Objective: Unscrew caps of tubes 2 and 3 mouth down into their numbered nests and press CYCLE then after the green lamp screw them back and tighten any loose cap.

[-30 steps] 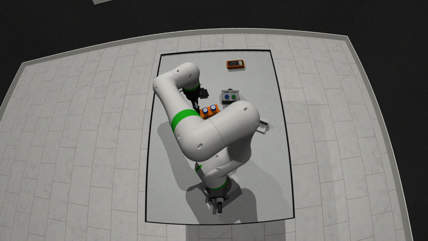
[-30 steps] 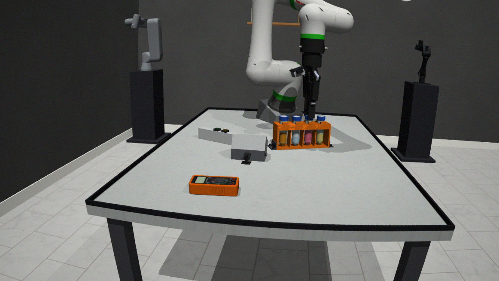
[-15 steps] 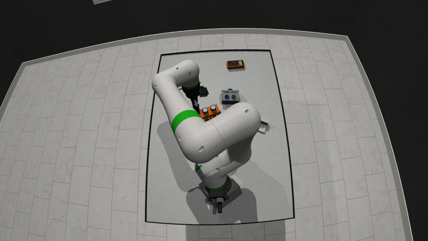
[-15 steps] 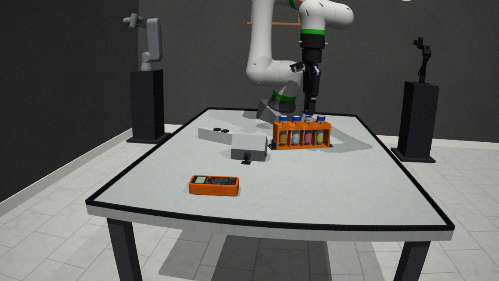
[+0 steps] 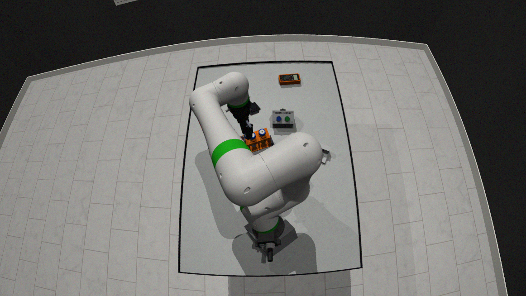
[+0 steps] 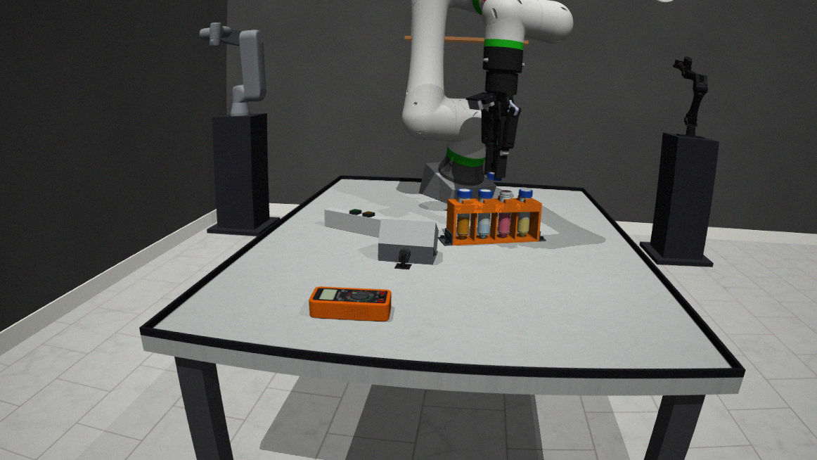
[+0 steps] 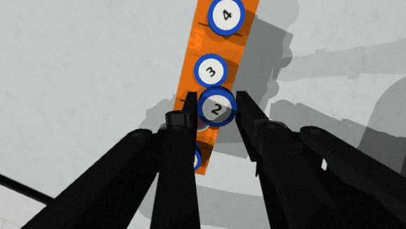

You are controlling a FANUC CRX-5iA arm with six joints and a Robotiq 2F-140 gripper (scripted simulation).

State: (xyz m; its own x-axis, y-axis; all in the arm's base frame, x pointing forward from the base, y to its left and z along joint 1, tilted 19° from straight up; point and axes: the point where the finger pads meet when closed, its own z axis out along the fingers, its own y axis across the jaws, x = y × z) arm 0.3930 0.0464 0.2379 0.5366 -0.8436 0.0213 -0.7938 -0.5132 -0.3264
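The cap 3 is 7 cm below my hand, 2 cm to the right of it and 2 cm ahead of it. Round my hand: cap 1 (8 cm to the left, 7 cm below, 2 cm behind); then cap 4 (7 cm to the right, 7 cm below, 4 cm ahead); then cap 2 (3 cm below).
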